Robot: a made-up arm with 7 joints. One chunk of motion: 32 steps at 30 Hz.
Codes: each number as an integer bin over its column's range. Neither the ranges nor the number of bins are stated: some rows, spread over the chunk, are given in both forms.
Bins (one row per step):
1: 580 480 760 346 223 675 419
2: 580 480 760 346 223 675 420
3: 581 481 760 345 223 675 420
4: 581 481 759 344 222 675 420
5: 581 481 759 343 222 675 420
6: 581 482 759 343 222 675 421
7: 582 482 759 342 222 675 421
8: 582 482 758 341 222 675 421
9: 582 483 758 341 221 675 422
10: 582 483 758 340 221 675 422
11: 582 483 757 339 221 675 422
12: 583 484 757 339 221 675 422
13: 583 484 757 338 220 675 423
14: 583 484 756 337 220 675 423
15: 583 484 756 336 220 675 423
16: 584 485 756 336 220 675 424
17: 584 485 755 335 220 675 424
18: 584 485 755 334 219 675 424
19: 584 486 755 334 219 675 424
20: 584 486 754 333 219 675 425
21: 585 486 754 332 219 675 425
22: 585 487 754 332 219 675 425
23: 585 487 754 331 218 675 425
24: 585 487 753 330 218 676 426
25: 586 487 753 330 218 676 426
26: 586 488 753 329 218 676 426
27: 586 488 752 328 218 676 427
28: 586 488 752 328 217 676 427
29: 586 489 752 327 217 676 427
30: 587 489 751 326 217 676 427
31: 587 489 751 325 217 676 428
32: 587 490 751 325 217 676 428
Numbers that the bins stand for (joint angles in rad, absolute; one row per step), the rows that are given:
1: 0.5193 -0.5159 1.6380 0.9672 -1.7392 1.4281 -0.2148
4: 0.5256 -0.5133 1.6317 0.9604 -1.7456 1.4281 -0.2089
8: 0.5319 -0.5107 1.6254 0.9503 -1.7456 1.4281 -0.2031
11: 0.5319 -0.5081 1.6190 0.9436 -1.7519 1.4281 -0.1973
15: 0.5382 -0.5055 1.6127 0.9335 -1.7582 1.4281 -0.1914
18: 0.5446 -0.5029 1.6064 0.9267 -1.7645 1.4281 -0.1856
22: 0.5509 -0.4977 1.6001 0.9200 -1.7645 1.4281 -0.1798
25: 0.5572 -0.4977 1.5937 0.9132 -1.7709 1.4327 -0.1739
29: 0.5572 -0.4924 1.5874 0.9031 -1.7772 1.4327 -0.1681
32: 0.5636 -0.4898 1.5811 0.8963 -1.7772 1.4327 -0.1623
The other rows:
2: 0.5193 -0.5159 1.6380 0.9672 -1.7392 1.4281 -0.2089
3: 0.5256 -0.5133 1.6380 0.9638 -1.7392 1.4281 -0.2089
5: 0.5256 -0.5133 1.6317 0.9571 -1.7456 1.4281 -0.2089
6: 0.5256 -0.5107 1.6317 0.9571 -1.7456 1.4281 -0.2031
7: 0.5319 -0.5107 1.6317 0.9537 -1.7456 1.4281 -0.2031
9: 0.5319 -0.5081 1.6254 0.9503 -1.7519 1.4281 -0.1973
10: 0.5319 -0.5081 1.6254 0.9469 -1.7519 1.4281 -0.1973
12: 0.5382 -0.5055 1.6190 0.9436 -1.7519 1.4281 -0.1973
13: 0.5382 -0.5055 1.6190 0.9402 -1.7582 1.4281 -0.1914
14: 0.5382 -0.5055 1.6127 0.9368 -1.7582 1.4281 -0.1914
16: 0.5446 -0.5029 1.6127 0.9335 -1.7582 1.4281 -0.1856
17: 0.5446 -0.5029 1.6064 0.9301 -1.7582 1.4281 -0.1856
19: 0.5446 -0.5003 1.6064 0.9267 -1.7645 1.4281 -0.1856
20: 0.5446 -0.5003 1.6001 0.9233 -1.7645 1.4281 -0.1798
21: 0.5509 -0.5003 1.6001 0.9200 -1.7645 1.4281 -0.1798
23: 0.5509 -0.4977 1.6001 0.9166 -1.7709 1.4281 -0.1798
24: 0.5509 -0.4977 1.5937 0.9132 -1.7709 1.4327 -0.1739
26: 0.5572 -0.4950 1.5937 0.9098 -1.7709 1.4327 -0.1739
27: 0.5572 -0.4950 1.5874 0.9065 -1.7709 1.4327 -0.1681
28: 0.5572 -0.4950 1.5874 0.9065 -1.7772 1.4327 -0.1681
30: 0.5636 -0.4924 1.5811 0.8997 -1.7772 1.4327 -0.1681
31: 0.5636 -0.4924 1.5811 0.8963 -1.7772 1.4327 -0.1623

